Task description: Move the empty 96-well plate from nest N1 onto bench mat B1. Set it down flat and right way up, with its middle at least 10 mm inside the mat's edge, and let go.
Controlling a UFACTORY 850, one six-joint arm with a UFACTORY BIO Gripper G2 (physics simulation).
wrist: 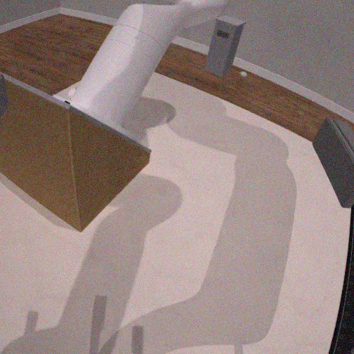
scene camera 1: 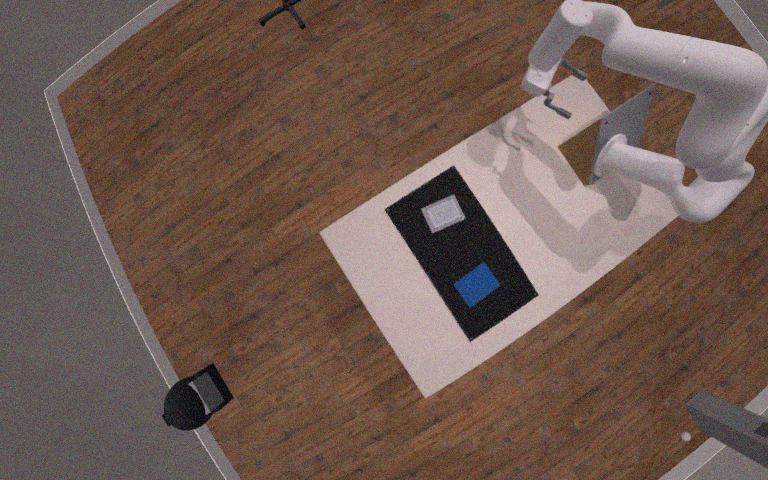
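Note:
The pale, translucent 96-well plate sits flat in nest N1, a light grey frame near the upper end of the black board. Which way up the plate is cannot be told at this size. Bench mat B1 is a blue rectangle on the same board, below and right of the nest. My gripper is open and empty, raised high near the arm's base, up and to the right of the board. Its fingers show at the left and right edges of the wrist view. Plate, nest and mat do not show there.
The black board lies on the pale table. A grey upright panel stands beside the arm's base; a brown-sided block shows in the wrist view. A grey box-like column stands beyond the table. A black chair is far left.

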